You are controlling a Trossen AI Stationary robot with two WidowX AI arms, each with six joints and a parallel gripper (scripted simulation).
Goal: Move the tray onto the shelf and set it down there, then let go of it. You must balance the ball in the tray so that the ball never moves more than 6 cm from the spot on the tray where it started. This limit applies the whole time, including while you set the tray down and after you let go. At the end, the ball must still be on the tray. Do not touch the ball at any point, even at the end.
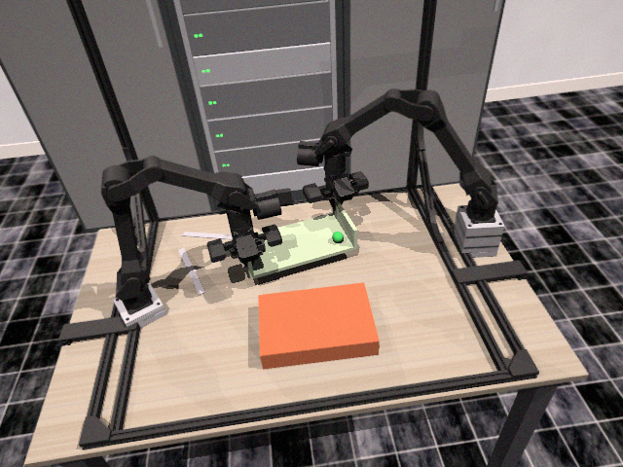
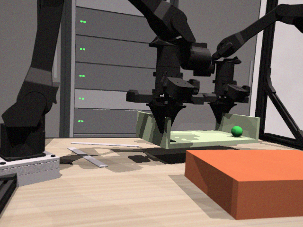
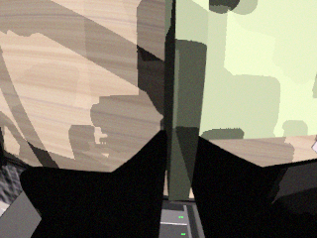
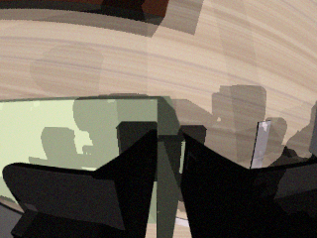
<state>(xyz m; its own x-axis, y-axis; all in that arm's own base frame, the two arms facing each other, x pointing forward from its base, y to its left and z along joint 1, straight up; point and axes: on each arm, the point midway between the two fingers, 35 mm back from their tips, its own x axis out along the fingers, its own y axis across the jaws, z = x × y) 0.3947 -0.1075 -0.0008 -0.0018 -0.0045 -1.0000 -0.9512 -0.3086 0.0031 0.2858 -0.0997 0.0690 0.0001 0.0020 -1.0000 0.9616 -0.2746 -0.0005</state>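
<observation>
Now: the green ball 110 mm ahead of my left hand, 40 mm below it and 30 mm to the right of it. Round my left hand: shelf: 360 mm ahead, 150 mm to the right, 70 mm below; then pale green tray: 140 mm to the right, 80 mm ahead, 50 mm below.
</observation>
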